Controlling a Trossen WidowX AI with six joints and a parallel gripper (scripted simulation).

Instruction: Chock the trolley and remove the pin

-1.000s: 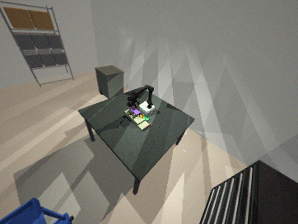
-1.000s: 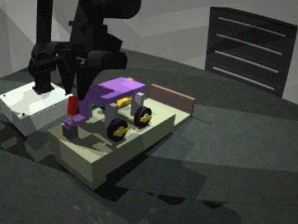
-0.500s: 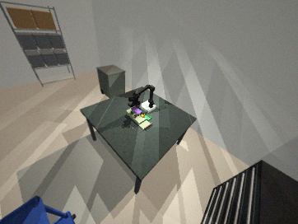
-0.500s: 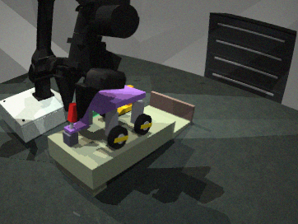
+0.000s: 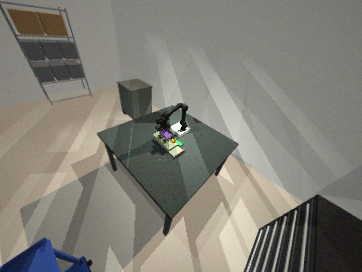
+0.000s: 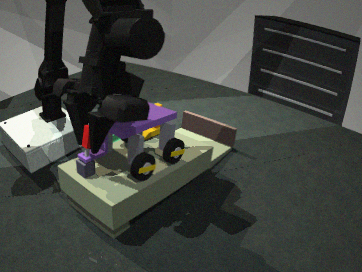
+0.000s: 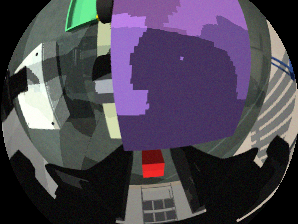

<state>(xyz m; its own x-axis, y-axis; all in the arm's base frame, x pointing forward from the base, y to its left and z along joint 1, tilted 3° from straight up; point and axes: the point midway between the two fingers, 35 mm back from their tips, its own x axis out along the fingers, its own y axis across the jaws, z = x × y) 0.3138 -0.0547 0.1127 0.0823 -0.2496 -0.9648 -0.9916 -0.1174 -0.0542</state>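
Now: gripper tip right at the red-headed stop pin. Round my gripper tip: trolley (10 cm to the left, 2 cm below, 1 cm ahead); ramp (10 cm to the left, 8 cm below, 1 cm ahead); yellow chock (18 cm to the left, 5 cm below, 5 cm behind).
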